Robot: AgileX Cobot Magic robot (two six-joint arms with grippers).
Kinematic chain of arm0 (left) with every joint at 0, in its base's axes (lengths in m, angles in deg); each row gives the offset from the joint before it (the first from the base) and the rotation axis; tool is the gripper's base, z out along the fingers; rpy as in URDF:
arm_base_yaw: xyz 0 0 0.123 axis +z
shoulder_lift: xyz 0 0 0 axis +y
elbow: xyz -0.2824 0 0.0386 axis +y
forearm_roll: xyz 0.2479 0 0.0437 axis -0.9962 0 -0.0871
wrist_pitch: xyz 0 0 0 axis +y
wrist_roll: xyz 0.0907 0 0.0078 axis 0.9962 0 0.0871
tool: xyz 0 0 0 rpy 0 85 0
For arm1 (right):
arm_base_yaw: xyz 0 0 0.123 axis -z
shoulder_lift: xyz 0 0 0 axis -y
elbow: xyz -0.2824 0 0.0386 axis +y
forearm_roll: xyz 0.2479 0 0.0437 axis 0.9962 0 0.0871
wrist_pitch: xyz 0 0 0 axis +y
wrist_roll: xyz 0.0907 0 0.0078 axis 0.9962 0 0.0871
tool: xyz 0 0 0 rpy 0 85 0
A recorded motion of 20 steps. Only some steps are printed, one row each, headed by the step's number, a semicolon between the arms.
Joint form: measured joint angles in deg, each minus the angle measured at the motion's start. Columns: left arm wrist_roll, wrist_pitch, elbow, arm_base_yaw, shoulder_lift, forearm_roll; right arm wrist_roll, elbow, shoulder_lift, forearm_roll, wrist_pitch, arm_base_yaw.
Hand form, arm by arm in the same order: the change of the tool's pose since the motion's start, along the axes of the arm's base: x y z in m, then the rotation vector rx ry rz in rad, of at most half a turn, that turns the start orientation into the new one. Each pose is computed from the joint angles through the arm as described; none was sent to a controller.
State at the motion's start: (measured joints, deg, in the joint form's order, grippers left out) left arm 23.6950 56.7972 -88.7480 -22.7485 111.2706 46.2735; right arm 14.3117 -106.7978 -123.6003 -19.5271 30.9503 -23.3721
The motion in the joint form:
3: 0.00 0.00 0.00 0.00 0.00 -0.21; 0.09 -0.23 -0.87 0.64 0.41 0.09
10: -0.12 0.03 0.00 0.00 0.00 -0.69; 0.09 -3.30 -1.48 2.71 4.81 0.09
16: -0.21 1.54 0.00 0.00 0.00 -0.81; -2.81 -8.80 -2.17 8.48 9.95 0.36
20: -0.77 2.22 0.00 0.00 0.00 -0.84; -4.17 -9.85 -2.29 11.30 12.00 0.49
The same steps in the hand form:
3: 0.0000 0.0002 -0.0002 0.0032 -0.0014 -0.0011; 0.0018 0.0002 -0.0070 0.0036 0.0208 -0.0073
10: 0.0000 0.0007 -0.0006 0.0104 -0.0026 -0.0025; 0.0028 0.0006 -0.0008 0.0202 0.0607 -0.0373
16: -0.0024 0.0008 -0.0010 0.0140 0.0168 -0.0200; 0.0046 0.0031 0.0165 0.0721 0.0957 -0.0400
20: -0.0034 0.0008 -0.0011 0.0147 0.0320 -0.0212; 0.0032 0.0040 0.0185 0.0924 0.1288 -0.0354

